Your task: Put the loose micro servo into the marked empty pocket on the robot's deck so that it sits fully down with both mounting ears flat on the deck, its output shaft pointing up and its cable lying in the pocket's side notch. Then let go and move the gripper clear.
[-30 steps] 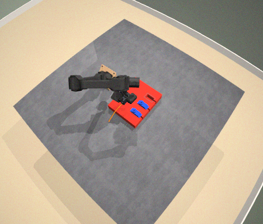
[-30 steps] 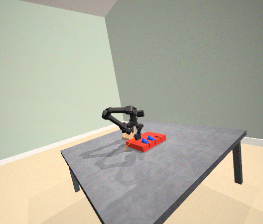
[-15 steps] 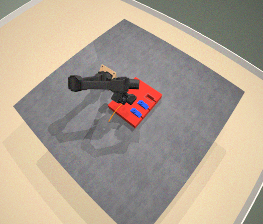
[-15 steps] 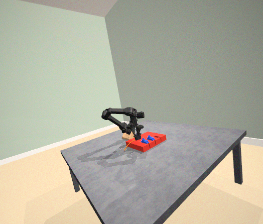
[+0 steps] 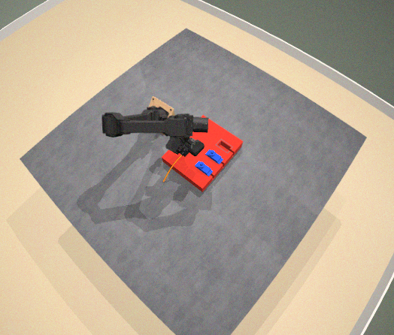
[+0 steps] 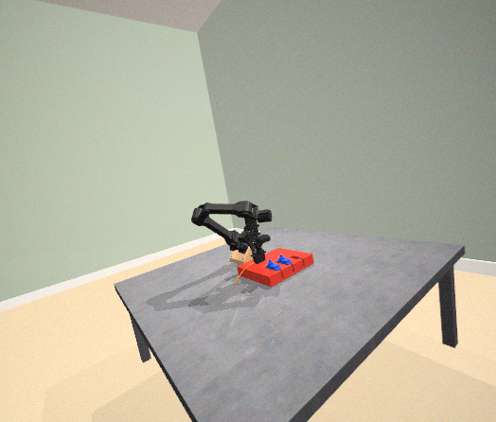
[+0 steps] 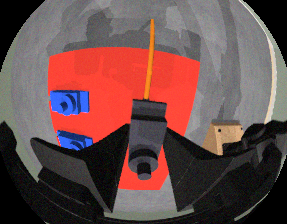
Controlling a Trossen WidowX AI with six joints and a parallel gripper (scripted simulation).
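My gripper tip is now 70 mm to the right of the red deck, 70 mm above it and 10 mm short of it.
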